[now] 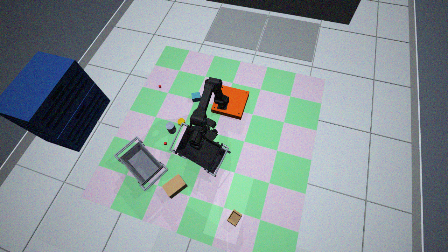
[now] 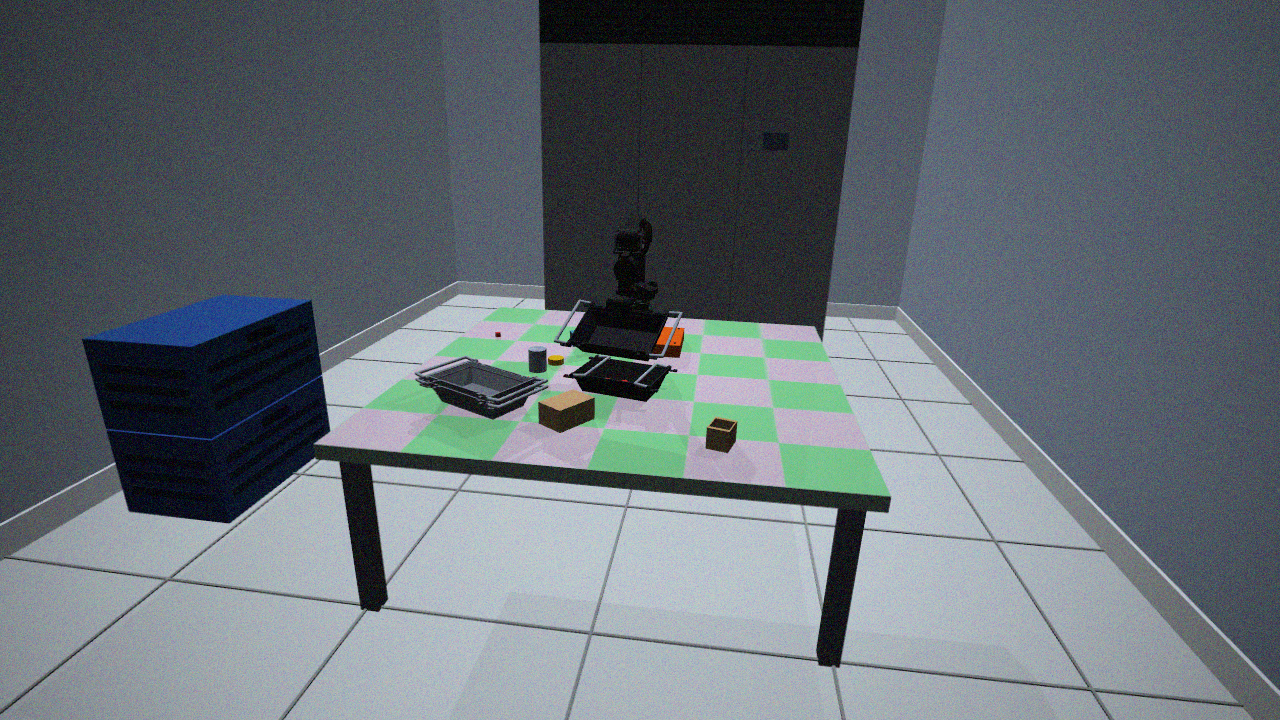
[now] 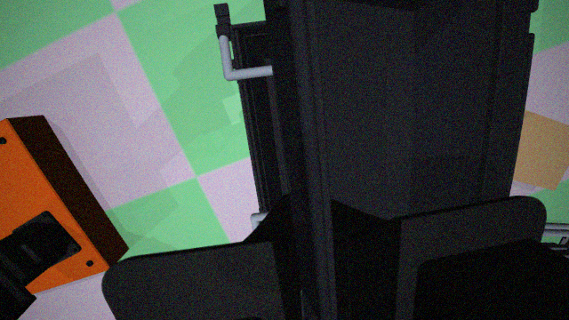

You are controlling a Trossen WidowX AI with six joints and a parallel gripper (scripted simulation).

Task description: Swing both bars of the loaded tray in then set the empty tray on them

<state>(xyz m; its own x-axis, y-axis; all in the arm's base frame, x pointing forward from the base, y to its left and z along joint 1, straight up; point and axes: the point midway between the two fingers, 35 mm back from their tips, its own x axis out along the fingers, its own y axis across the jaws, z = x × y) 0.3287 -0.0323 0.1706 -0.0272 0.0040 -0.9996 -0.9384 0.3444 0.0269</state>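
My gripper tip is now 7 cm short of the black tray and 2 cm to the left of it. From my gripper tip the other things lie so: grey cylinder: 10 cm behind, 28 cm to the right, 15 cm below; red block: 29 cm to the right, 17 cm below; yellow disc: 17 cm behind, 23 cm to the right, 17 cm below.
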